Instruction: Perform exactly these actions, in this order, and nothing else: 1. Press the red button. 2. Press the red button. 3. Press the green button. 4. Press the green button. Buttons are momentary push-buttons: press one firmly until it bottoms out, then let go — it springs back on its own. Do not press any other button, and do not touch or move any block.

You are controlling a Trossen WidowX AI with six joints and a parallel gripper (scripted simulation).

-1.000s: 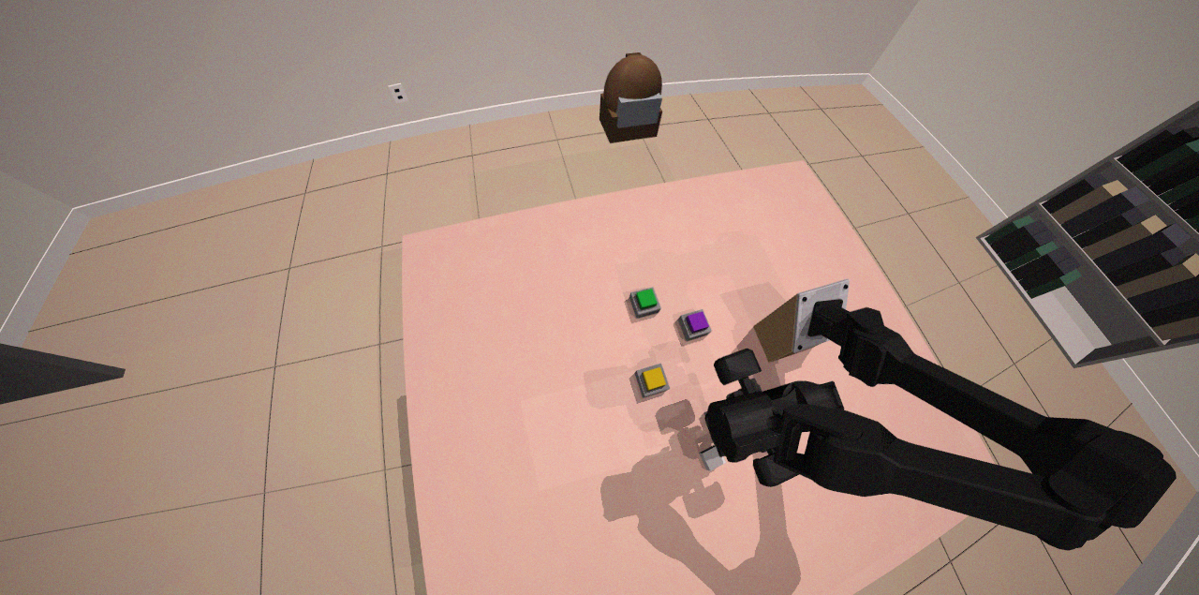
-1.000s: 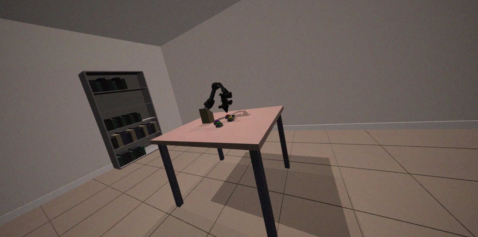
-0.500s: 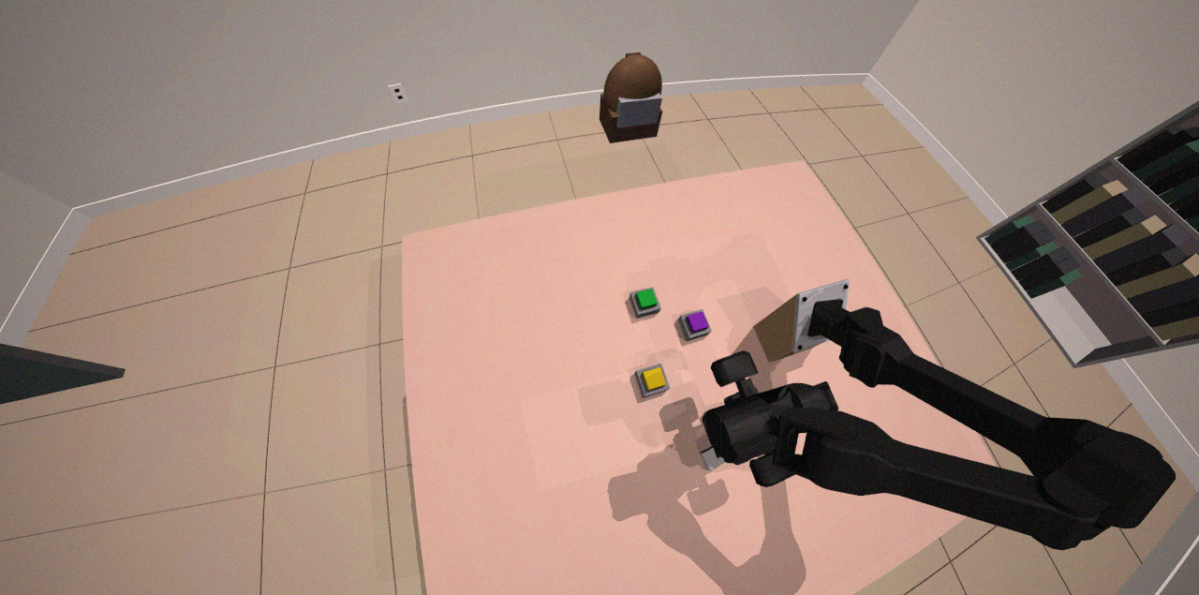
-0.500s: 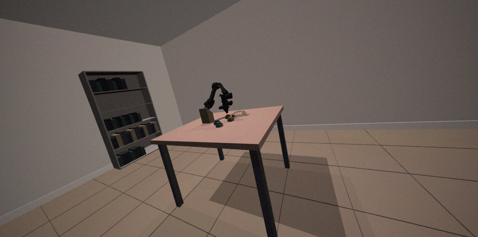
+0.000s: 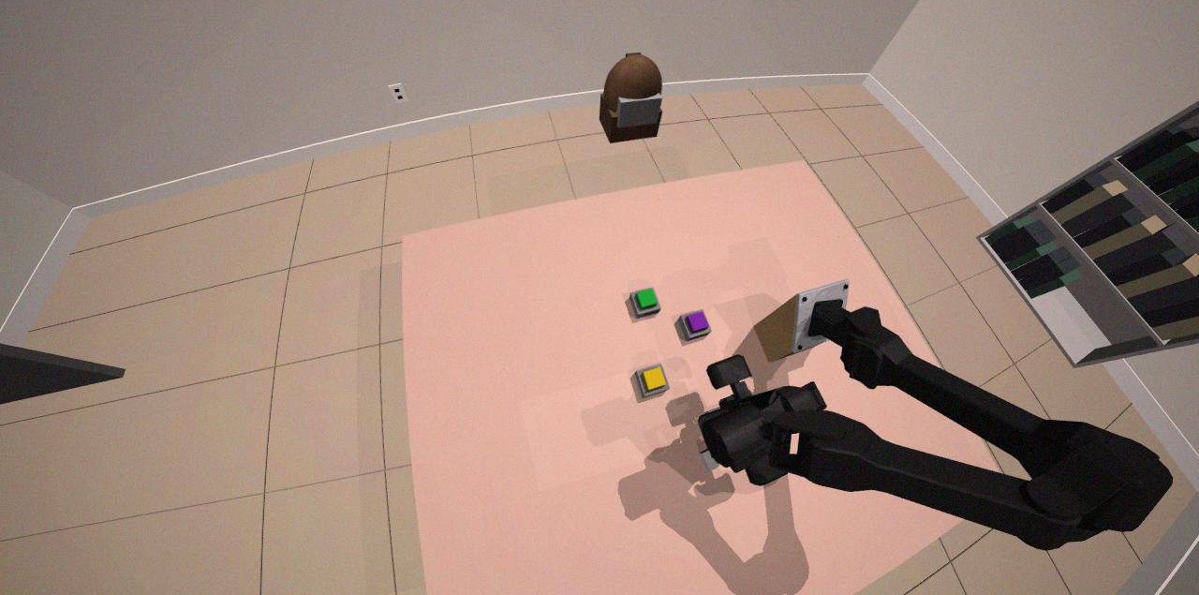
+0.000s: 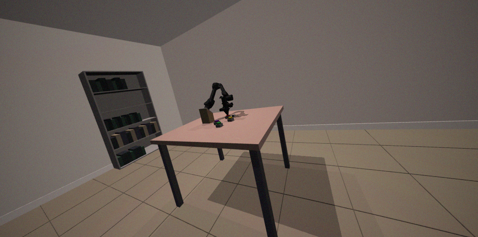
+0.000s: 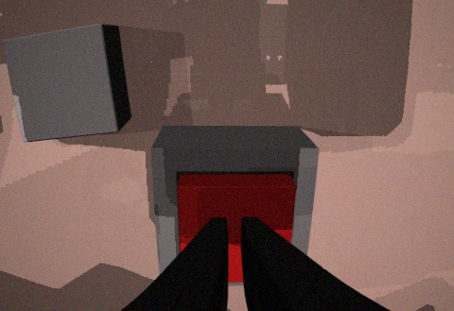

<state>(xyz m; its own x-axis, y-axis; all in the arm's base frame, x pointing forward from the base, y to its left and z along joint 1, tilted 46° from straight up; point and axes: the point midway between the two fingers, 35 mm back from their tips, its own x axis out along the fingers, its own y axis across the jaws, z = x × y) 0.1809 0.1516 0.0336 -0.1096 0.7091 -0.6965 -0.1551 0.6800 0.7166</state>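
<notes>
Now: gripper tip 10 mm above the red button. The rest, counted from my gripper tip: purple button 180 mm to the right, 10 mm ahead; then grey block 60 mm to the left, 30 mm ahead, 20 mm below; then yellow button 110 mm ahead, 90 mm to the right.
</notes>
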